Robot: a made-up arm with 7 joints. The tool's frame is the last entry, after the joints.
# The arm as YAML. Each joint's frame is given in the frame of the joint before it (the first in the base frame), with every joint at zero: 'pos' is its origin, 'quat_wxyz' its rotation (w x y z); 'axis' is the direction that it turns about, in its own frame. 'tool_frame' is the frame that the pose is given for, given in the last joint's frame.
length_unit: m
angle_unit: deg
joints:
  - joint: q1
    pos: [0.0, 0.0, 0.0]
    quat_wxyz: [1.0, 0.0, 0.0, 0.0]
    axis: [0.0, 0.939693, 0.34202]
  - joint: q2
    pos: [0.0, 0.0, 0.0]
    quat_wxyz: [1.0, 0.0, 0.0, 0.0]
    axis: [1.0, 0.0, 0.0]
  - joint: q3
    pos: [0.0, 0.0, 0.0]
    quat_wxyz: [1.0, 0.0, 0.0, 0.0]
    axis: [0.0, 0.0, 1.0]
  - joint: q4
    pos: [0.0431, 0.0, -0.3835]
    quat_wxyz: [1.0, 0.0, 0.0, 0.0]
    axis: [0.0, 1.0, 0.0]
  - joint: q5
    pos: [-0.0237, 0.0, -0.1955]
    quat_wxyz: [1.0, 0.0, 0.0, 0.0]
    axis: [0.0, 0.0, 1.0]
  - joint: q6
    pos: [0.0, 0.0, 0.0]
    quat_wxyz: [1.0, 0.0, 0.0, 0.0]
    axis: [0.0, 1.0, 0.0]
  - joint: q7
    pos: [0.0, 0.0, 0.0]
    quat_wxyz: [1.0, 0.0, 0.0, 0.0]
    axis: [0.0, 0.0, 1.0]
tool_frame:
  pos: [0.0, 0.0, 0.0]
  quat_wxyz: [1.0, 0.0, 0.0, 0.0]
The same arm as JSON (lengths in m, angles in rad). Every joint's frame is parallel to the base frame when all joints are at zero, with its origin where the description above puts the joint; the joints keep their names.
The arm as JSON. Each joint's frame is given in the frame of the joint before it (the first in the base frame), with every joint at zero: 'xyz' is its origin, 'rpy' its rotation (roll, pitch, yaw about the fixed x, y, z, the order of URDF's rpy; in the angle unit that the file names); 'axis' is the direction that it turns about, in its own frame. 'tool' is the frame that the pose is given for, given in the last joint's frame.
{"units": {"length": "m", "angle": "rad"}, "joints": [
  {"name": "q1", "type": "revolute", "origin": {"xyz": [0.0, 0.0, 0.0], "rpy": [0.0, 0.0, 0.0]}, "axis": [0.0, 0.9397, 0.342]},
  {"name": "q2", "type": "revolute", "origin": {"xyz": [0.0, 0.0, 0.0], "rpy": [0.0, 0.0, 0.0]}, "axis": [1.0, 0.0, 0.0]},
  {"name": "q3", "type": "revolute", "origin": {"xyz": [0.0, 0.0, 0.0], "rpy": [0.0, 0.0, 0.0]}, "axis": [0.0, 0.0, 1.0]},
  {"name": "q4", "type": "revolute", "origin": {"xyz": [0.0431, 0.0, -0.3835], "rpy": [0.0, 0.0, 0.0]}, "axis": [0.0, 1.0, 0.0]},
  {"name": "q5", "type": "revolute", "origin": {"xyz": [-0.0237, 0.0, -0.1955], "rpy": [0.0, 0.0, 0.0]}, "axis": [0.0, 0.0, 1.0]},
  {"name": "q6", "type": "revolute", "origin": {"xyz": [0.0, 0.0, 0.0], "rpy": [0.0, 0.0, 0.0]}, "axis": [0.0, 1.0, 0.0]},
  {"name": "q7", "type": "revolute", "origin": {"xyz": [0.0, 0.0, 0.0], "rpy": [0.0, 0.0, 0.0]}, "axis": [0.0, 0.0, 1.0]}
], "tool": {"origin": {"xyz": [0.0, 0.0, 0.0], "rpy": [0.0, 0.0, 0.0]}}}

